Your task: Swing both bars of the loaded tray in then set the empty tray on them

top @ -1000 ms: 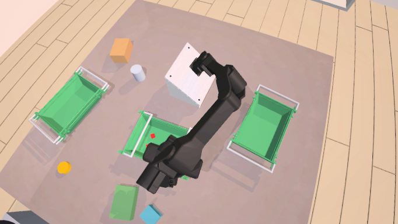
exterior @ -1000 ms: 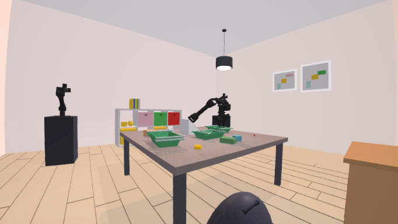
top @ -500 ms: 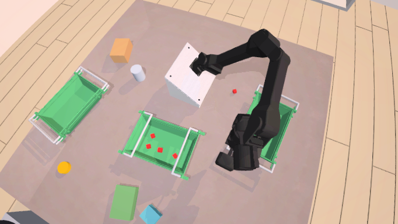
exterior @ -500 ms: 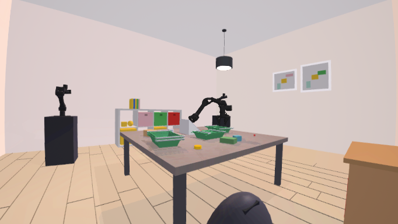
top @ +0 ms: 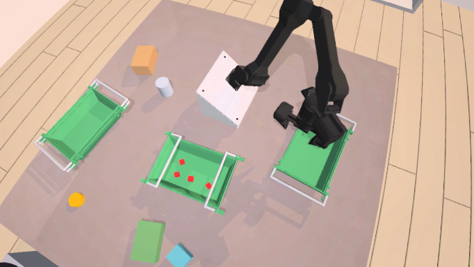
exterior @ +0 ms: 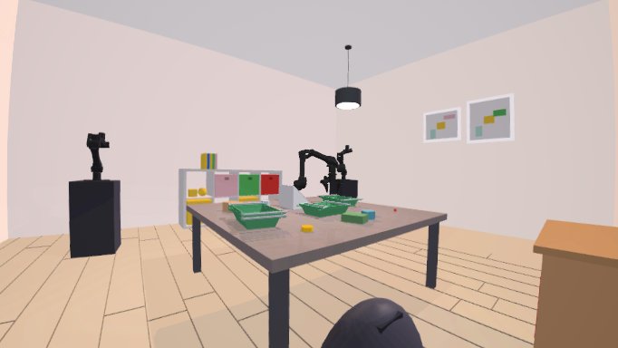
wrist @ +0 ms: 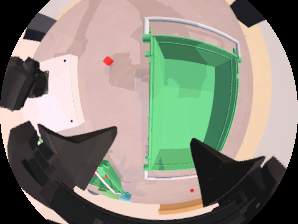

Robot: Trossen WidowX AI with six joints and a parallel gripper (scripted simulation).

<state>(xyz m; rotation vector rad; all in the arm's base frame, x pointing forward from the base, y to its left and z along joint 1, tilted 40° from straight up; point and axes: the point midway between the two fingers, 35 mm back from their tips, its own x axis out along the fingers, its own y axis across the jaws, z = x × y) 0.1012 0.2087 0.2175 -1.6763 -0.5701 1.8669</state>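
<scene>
My gripper tip is now 80 mm to the right of the green tray, 60 mm above it and 10 mm past it. The rest, counted from my gripper tip: grey cylinder: 570 mm to the right, 70 mm below, 30 mm ahead; then red block: 120 mm behind, 110 mm to the right, 90 mm below; then blue cube: 520 mm ahead, 150 mm to the right, 80 mm below.
</scene>
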